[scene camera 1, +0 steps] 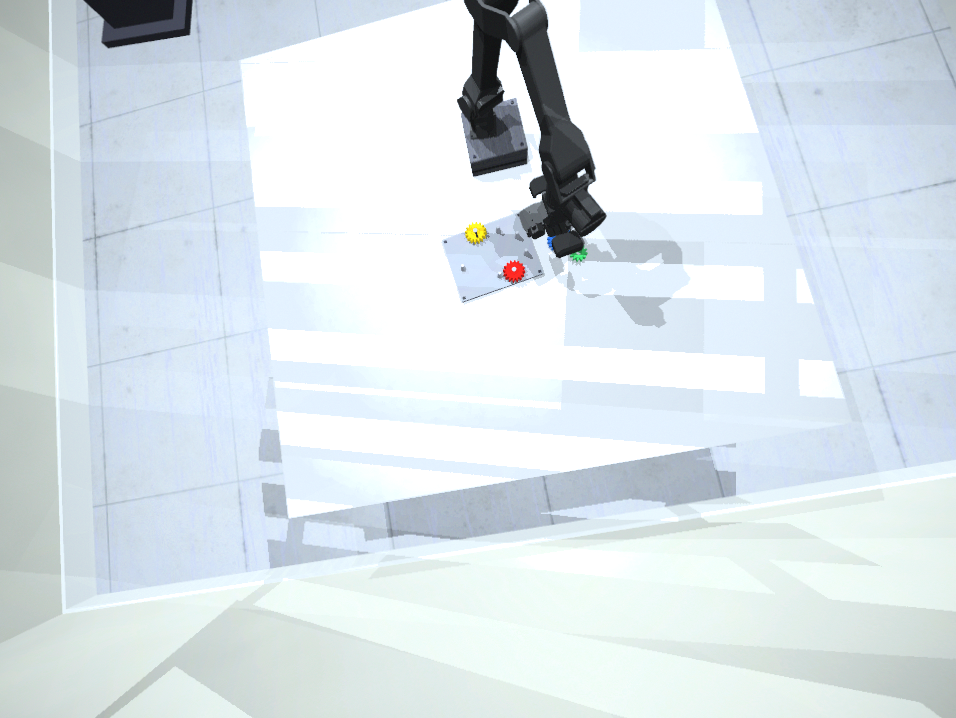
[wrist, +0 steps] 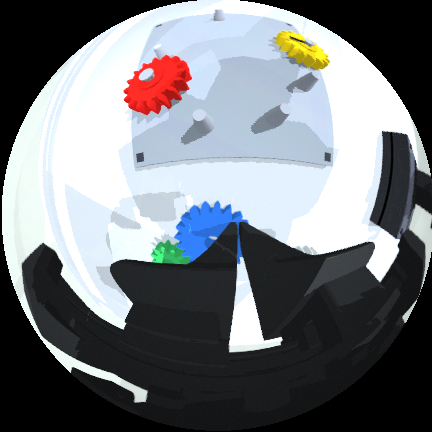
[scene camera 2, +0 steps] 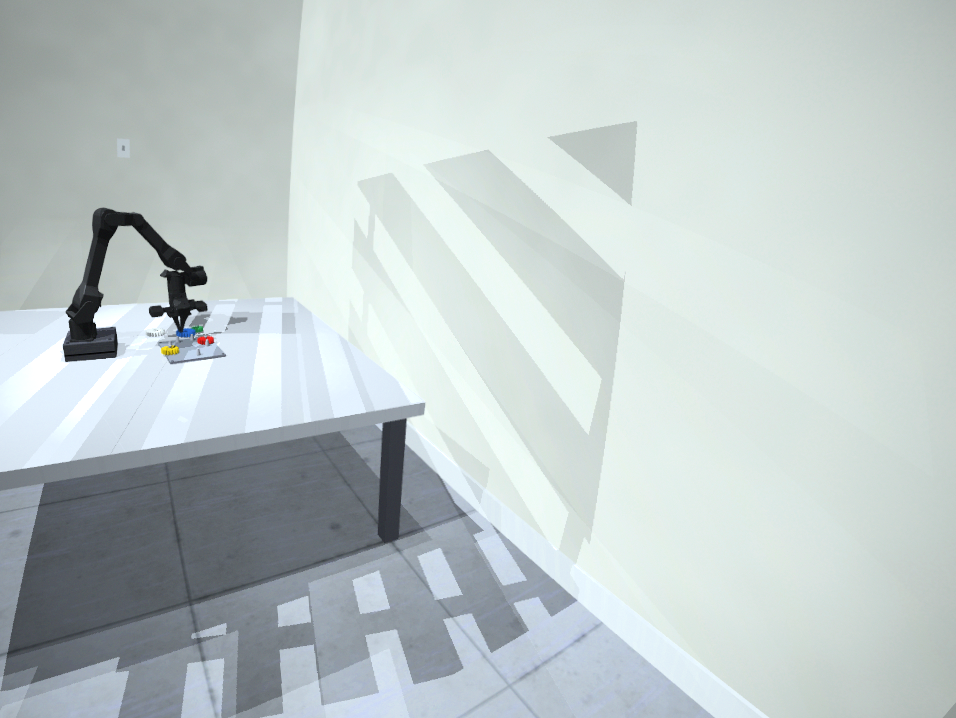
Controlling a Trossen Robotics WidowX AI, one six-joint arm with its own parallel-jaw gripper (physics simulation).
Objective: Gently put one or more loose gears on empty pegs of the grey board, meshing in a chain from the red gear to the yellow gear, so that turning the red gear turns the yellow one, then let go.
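Frame: origin at the arm's base, x ahead, y left, z up, level; centimetres.
Seen in the pictures: gripper, fingertip midpoint: (scene camera 1: pixel 552 233) (wrist: pixel 236 227) (scene camera 2: pixel 180 332); arm's base, origin of the base link: (scene camera 1: pixel 483 125) (scene camera 2: pixel 83 338).
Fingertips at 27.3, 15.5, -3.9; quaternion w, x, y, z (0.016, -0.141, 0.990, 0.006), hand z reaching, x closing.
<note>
Offsets run from my fingertips to a thing's top centre, as dx, dy, dz.
The grey board @(+3.7, -15.2, +1.3) (scene camera 1: pixel 473 287) (scene camera 2: pixel 210 354) (wrist: pixel 241 142) lies on the table and carries the red gear @(+8.7, -9.7, +0.8) (scene camera 1: pixel 514 271) (scene camera 2: pixel 205 339) (wrist: pixel 157 84) and the yellow gear (scene camera 1: pixel 475 232) (scene camera 2: pixel 169 349) (wrist: pixel 303 49). Empty pegs @(+4.1, -6.6, +1.2) (wrist: pixel 203 119) @(-0.4, -8.5, +1.2) (wrist: pixel 285 109) stand between them. A loose blue gear @(+1.4, +2.0, +0.1) (scene camera 1: pixel 551 242) (scene camera 2: pixel 185 332) (wrist: pixel 201 233) and a small green gear @(+5.2, +5.9, +0.0) (scene camera 1: pixel 578 254) (scene camera 2: pixel 198 329) (wrist: pixel 169 252) lie on the table beside the board. My gripper (scene camera 1: pixel 561 250) (scene camera 2: pixel 185 328) (wrist: pixel 236 227) is down at the table. Its fingertips meet at the blue gear's right edge with no gear between them.
The arm's base plate (scene camera 1: pixel 495 146) stands behind the board. Further pegs @(+9.3, -13.2, +1.2) (wrist: pixel 158 50) (wrist: pixel 219 14) stand at the board's far side. The table's edge and a leg (scene camera 2: pixel 391 477) show in the second scene view, with a wall close behind.
</note>
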